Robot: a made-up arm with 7 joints.
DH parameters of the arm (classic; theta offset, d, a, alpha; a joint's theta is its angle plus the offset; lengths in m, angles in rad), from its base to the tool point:
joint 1: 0 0.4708 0 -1.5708
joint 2: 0 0 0 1.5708
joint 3: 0 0.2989 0.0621 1.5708
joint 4: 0 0 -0.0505 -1.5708
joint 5: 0 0.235 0 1.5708
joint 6: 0 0 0.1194 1.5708
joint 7: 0 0 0 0
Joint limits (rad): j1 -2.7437..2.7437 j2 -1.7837..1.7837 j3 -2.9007..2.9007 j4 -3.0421..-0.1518 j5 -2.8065..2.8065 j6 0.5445..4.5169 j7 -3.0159..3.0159
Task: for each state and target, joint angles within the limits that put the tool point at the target. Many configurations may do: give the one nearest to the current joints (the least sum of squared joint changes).
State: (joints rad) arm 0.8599 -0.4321 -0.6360 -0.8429 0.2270 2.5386 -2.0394
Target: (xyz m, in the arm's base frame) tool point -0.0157 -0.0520 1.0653
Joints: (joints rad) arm 0.8009 -0.1258 -0.5835 -0.5164 0.0511 3.0547 -2.0394
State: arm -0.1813 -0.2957 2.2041 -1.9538 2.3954 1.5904 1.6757
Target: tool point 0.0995 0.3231 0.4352
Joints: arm -0.7850 -0.6540 2.0546 -2.3920 2.3993 1.6806 1.6757
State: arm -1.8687 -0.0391 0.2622 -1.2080 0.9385 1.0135 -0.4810
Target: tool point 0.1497 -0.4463 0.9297
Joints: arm -1.4414 0.4819 0.3966 -0.5743 0.9834 1.4913 -0.4810
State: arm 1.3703 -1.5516 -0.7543 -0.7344 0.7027 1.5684 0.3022
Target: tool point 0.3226 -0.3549 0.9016
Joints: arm 1.8609 -1.1220 -0.7960 -0.8324 0.7025 1.5957 0.3022
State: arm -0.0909 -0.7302 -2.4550 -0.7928 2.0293 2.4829 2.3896
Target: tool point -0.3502 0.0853 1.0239
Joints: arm -0.4070 -0.3724 -2.5484 -0.3456 1.9098 1.7724 2.3896
